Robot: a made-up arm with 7 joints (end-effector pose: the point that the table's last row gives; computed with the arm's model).
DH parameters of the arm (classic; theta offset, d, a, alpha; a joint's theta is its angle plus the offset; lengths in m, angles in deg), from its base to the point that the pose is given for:
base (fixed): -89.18 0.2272 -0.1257 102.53
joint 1: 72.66 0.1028 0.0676 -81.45
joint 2: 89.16 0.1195 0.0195 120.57
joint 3: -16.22 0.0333 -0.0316 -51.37
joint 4: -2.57 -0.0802 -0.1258 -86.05
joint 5: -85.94 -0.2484 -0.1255 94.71
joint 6: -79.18 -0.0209 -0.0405 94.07
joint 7: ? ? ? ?
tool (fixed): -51 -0.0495 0 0
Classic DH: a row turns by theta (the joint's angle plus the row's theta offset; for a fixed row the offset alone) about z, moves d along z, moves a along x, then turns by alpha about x.
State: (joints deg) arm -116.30 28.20 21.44 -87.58 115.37 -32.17 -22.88
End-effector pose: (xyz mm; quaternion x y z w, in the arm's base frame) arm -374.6 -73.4 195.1 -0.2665 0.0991 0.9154 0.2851
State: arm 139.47 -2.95 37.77 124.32 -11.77 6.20 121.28
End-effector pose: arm 95.3 17.8 118.4 0.5287 0.4078 0.5299 0.5228
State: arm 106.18 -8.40 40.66 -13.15 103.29 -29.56 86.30
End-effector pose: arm -230.2 77.9 341.0 -0.3183 -0.3007 0.4394 0.7844
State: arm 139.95 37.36 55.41 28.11 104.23 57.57 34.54
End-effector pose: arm -108.3 365.5 357.8 0.1894 0.4255 -0.4788 0.7442
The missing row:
joint 7: 22.46 -0.0445 -0.0233 67.39
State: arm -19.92 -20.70 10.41 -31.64 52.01 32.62 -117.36
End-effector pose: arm -338.0 165.6 65.7 -0.7546 -0.2602 -0.0782 0.5973
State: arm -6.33 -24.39 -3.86 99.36 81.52 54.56 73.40
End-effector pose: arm 3.6 -109.1 206.4 0.4097 0.3684 0.8334 0.0436
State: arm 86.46 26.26 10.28 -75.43 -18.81 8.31 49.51
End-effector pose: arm -313.3 155.0 88.1 -0.4526 -0.0572 0.7637 0.4567
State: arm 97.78 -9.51 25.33 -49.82 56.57 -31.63 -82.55
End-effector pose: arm -391.0 29.7 156.7 0.8307 -0.0064 0.5521 0.0712
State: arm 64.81 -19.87 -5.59 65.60 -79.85 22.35 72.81
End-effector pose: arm -37.8 163.2 256.8 -0.1775 0.2286 -0.8727 0.3932
